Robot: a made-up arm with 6 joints. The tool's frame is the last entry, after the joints. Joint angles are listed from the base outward. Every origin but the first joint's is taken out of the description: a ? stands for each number. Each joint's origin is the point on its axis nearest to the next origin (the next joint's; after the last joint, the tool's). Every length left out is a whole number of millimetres.
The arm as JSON. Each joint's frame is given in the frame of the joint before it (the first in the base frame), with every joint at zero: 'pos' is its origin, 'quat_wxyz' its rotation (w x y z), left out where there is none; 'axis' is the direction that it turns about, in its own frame. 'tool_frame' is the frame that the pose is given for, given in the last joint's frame.
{
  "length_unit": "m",
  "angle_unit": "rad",
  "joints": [
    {
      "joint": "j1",
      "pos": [
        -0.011,
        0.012,
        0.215
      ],
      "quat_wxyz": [
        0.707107,
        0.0,
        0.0,
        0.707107
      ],
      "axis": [
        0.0,
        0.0,
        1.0
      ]
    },
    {
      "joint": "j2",
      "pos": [
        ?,
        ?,
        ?
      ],
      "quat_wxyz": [
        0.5,
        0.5,
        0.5,
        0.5
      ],
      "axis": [
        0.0,
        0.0,
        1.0
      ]
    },
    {
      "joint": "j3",
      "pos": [
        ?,
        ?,
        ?
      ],
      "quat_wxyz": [
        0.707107,
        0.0,
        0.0,
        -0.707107
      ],
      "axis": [
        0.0,
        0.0,
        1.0
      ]
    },
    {
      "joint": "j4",
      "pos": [
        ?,
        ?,
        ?
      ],
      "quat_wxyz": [
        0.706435,
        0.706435,
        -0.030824,
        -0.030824
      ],
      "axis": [
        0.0,
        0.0,
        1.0
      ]
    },
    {
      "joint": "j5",
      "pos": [
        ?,
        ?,
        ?
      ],
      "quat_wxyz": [
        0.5,
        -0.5,
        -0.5,
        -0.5
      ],
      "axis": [
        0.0,
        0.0,
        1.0
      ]
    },
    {
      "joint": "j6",
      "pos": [
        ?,
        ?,
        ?
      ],
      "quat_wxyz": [
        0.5,
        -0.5,
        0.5,
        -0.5
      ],
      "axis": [
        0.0,
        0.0,
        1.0
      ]
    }
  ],
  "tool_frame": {
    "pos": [
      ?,
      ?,
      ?
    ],
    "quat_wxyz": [
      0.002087,
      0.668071,
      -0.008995,
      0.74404
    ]
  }
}
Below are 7 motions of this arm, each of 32 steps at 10 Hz.
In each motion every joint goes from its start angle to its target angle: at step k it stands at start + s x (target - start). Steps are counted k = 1, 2, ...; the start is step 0. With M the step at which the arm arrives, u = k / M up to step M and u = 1 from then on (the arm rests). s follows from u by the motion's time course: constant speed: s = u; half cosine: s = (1 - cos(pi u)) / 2; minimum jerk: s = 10 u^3 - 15 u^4 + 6 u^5.
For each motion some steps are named. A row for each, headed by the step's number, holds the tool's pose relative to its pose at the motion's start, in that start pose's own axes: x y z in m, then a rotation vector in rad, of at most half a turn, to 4 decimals.
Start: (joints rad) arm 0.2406 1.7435 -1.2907 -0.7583 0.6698 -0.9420
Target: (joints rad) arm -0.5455 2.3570 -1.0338 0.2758 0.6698 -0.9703
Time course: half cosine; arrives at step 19
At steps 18, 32:
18: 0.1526 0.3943 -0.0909 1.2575 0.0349 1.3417
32: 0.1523 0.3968 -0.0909 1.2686 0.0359 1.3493

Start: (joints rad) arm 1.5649 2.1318 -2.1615 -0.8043 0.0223 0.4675
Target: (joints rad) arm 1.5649 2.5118 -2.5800 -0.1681 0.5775 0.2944
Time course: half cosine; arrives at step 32
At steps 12, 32:
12: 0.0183 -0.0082 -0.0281 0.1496 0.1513 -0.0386
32: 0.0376 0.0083 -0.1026 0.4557 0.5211 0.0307

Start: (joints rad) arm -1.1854 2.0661 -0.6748 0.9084 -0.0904 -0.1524
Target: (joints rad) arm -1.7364 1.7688 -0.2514 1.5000 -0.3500 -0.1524
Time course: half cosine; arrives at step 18
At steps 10, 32:
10: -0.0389 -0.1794 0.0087 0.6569 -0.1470 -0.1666
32: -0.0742 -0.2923 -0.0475 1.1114 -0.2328 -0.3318

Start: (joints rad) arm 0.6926 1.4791 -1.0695 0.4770 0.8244 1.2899
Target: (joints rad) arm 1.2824 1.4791 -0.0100 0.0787 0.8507 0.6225
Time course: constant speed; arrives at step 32
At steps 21, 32:
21: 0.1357 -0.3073 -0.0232 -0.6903 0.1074 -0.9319
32: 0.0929 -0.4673 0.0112 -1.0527 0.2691 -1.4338

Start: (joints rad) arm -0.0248 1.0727 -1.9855 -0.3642 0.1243 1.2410
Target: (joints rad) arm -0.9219 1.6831 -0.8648 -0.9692 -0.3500 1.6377
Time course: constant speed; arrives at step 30
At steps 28, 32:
28: -0.3724 -0.6590 -0.1275 -0.0756 0.4373 -1.3081
32: -0.4329 -0.6679 -0.1356 -0.0064 0.4539 -1.3937

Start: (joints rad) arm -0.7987 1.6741 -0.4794 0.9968 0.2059 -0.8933
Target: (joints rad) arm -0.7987 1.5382 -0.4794 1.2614 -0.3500 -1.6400
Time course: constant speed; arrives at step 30
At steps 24, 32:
24: -0.0471 -0.0441 0.0556 -0.3244 -0.2605 -0.4651
32: -0.0609 -0.0574 0.0635 -0.3866 -0.2718 -0.6027

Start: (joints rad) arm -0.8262 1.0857 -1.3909 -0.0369 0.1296 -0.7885
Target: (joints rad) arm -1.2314 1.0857 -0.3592 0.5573 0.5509 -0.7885
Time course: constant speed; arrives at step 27
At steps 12, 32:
12: 0.0110 0.1233 -0.2192 0.2436 0.5513 0.3617
32: -0.1389 0.2644 -0.4283 0.7524 1.2129 0.6848

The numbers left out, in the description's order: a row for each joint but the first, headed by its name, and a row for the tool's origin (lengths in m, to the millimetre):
j2: -0.045 -0.025 0.0
j3: 0.193 0.035 0.0
j4: -0.073 -0.344 0.0
j5: -0.028 0.023 0.0
j6: 0.152 0.009 0.0
tool: 0.03 -0.013 0.0

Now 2 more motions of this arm.
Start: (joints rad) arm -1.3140 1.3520 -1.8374 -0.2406 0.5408 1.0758
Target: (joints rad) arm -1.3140 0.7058 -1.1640 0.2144 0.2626 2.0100
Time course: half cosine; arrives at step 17
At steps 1, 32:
1: -0.0011 0.0000 0.0001 0.0109 0.0006 0.0041
32: -0.1106 -0.0349 -0.0262 1.3111 0.1658 0.4147

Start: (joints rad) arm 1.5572 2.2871 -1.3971 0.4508 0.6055 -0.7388
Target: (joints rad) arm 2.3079 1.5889 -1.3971 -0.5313 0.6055 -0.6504
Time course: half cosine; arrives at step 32
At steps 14, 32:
14: -0.0887 0.1517 0.0770 -0.5889 -0.0988 -0.2647
32: -0.2548 0.3832 0.0795 -1.2706 -0.4614 -0.7092

